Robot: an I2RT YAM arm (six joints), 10 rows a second.
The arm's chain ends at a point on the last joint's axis. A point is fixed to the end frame.
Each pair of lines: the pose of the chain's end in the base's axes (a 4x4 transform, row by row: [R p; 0 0 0 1], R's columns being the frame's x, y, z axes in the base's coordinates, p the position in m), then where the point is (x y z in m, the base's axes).
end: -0.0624, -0.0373, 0.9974, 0.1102; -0.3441, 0.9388, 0.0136, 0.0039; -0.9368, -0.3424, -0.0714, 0.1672; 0, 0, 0, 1
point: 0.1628 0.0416 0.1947
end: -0.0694, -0.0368, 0.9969, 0.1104; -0.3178, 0.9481, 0.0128, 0.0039; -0.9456, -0.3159, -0.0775, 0.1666; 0, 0, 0, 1
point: 0.1633 0.0407 0.1948
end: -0.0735, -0.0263, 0.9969, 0.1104; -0.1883, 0.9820, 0.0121, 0.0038; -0.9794, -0.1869, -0.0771, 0.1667; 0, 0, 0, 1
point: 0.1637 0.0359 0.1994
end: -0.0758, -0.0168, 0.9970, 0.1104; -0.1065, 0.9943, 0.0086, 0.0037; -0.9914, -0.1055, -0.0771, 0.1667; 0, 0, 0, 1
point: 0.1640 0.0325 0.2019
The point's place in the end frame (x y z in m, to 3 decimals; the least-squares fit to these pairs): -0.042 0.024 0.051
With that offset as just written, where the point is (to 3 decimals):
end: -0.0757, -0.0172, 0.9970, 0.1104; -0.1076, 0.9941, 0.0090, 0.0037; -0.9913, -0.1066, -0.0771, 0.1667; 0, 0, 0, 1
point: 0.164 0.033 0.202
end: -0.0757, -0.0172, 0.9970, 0.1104; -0.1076, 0.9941, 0.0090, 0.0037; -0.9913, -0.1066, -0.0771, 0.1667; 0, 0, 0, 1
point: 0.164 0.033 0.202
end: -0.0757, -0.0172, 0.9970, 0.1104; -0.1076, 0.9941, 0.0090, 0.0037; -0.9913, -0.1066, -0.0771, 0.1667; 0, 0, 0, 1
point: 0.164 0.033 0.202
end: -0.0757, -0.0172, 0.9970, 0.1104; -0.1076, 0.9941, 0.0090, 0.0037; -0.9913, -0.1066, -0.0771, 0.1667; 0, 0, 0, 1
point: 0.164 0.033 0.202
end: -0.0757, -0.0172, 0.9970, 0.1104; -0.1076, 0.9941, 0.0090, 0.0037; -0.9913, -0.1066, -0.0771, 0.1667; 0, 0, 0, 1
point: 0.164 0.033 0.202
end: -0.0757, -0.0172, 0.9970, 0.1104; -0.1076, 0.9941, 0.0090, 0.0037; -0.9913, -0.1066, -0.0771, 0.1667; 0, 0, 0, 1
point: 0.164 0.033 0.202
